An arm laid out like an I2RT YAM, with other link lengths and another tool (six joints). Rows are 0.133 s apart.
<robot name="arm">
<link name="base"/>
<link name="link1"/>
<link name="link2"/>
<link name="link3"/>
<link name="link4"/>
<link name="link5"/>
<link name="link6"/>
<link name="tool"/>
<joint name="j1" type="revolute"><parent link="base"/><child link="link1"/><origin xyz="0 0 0.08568" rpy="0 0 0"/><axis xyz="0 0 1"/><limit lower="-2.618" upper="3.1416"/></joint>
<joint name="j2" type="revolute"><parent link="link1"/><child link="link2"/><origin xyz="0.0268 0.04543 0.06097" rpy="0 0 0"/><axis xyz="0 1 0"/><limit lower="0" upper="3.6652"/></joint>
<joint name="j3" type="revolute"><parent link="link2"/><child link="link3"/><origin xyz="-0.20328 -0.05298 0" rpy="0 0 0"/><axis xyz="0 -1 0"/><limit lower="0" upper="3.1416"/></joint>
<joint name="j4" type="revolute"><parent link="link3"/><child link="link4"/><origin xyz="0.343 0.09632 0.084" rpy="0 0 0"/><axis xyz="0 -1 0"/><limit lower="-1.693" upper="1.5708"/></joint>
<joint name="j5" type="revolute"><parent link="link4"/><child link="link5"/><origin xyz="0.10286 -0.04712 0.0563" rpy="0 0 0"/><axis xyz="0 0 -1"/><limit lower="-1.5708" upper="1.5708"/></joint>
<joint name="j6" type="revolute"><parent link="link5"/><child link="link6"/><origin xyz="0.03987 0 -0.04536" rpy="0 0 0"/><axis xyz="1 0 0"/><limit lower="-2.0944" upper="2.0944"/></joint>
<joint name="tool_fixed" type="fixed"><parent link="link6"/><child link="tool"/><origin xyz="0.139 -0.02 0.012" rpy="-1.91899 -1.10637 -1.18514"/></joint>
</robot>
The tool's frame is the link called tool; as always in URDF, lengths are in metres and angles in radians.
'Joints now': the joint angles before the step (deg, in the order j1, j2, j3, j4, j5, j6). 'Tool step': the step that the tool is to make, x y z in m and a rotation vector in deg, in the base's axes. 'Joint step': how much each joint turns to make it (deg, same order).
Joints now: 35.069, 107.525, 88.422, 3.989, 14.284, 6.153
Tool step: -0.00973, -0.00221, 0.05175, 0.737, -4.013, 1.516
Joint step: 0.022, -4.416, 0.044, -0.263, -1.072, -2.054
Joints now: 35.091, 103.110, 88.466, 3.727, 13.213, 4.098
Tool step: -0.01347, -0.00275, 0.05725, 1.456, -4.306, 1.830
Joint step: 0.044, -4.306, 0.830, -0.437, -1.574, -1.574
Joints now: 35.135, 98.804, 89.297, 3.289, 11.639, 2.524
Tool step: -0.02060, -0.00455, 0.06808, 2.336, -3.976, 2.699
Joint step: 0.001, -4.436, 2.711, -2.449, -2.666, -0.568
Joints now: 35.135, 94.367, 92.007, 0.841, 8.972, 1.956
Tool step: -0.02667, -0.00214, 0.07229, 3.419, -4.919, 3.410
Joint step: 0.393, -3.037, 4.153, -1.202, -3.016, 0.022
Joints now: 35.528, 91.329, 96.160, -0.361, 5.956, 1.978
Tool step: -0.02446, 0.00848, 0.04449, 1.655, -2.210, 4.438
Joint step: 0.961, -0.591, 4.850, -2.709, -3.454, 0.394
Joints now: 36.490, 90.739, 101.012, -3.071, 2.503, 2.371
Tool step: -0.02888, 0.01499, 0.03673, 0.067, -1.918, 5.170
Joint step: 1.661, 0.395, 5.619, -3.651, -3.629, -0.611
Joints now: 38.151, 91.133, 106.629, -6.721, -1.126, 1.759
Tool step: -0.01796, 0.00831, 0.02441, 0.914, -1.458, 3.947
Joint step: 0.722, 0.722, 3.784, -1.334, -3.212, 0.350
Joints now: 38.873, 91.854, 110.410, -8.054, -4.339, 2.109
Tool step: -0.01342, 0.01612, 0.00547, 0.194, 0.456, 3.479
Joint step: 1.419, 1.355, 2.645, -1.443, -1.946, 0.809
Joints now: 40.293, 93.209, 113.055, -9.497, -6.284, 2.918
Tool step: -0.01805, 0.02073, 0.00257, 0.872, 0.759, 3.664
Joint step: 2.273, 1.027, 1.508, -0.306, -1.158, 1.399
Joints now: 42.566, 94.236, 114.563, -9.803, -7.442, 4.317
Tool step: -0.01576, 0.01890, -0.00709, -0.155, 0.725, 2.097
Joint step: 2.427, 0.000, -0.809, 0.220, 0.394, 0.328
